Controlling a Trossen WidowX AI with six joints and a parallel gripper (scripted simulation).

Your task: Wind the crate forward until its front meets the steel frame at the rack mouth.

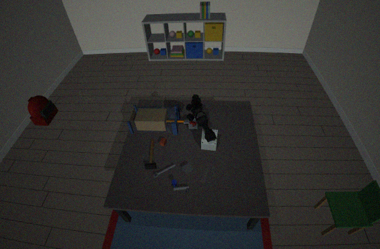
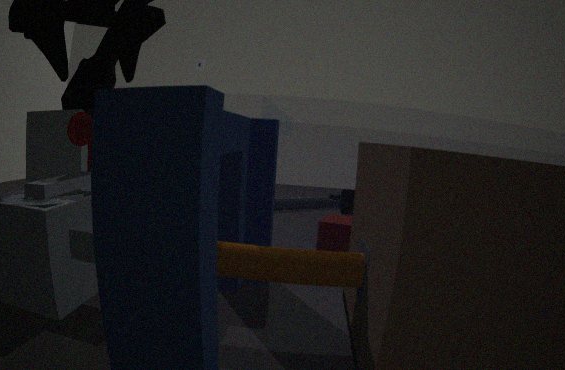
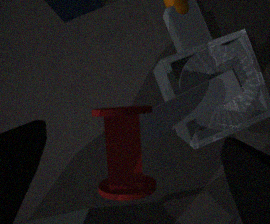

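My gripper tip is 7 cm above the red knob, 1 cm to the right of it and 1 cm past it. Round my gripper tip: grey winch 17 cm below, 10 cm to the right, 2 cm behind; grey winch handle 10 cm below, 2 cm to the right, 1 cm behind; blue steel frame 16 cm ahead, 9 cm below, 8 cm to the right.
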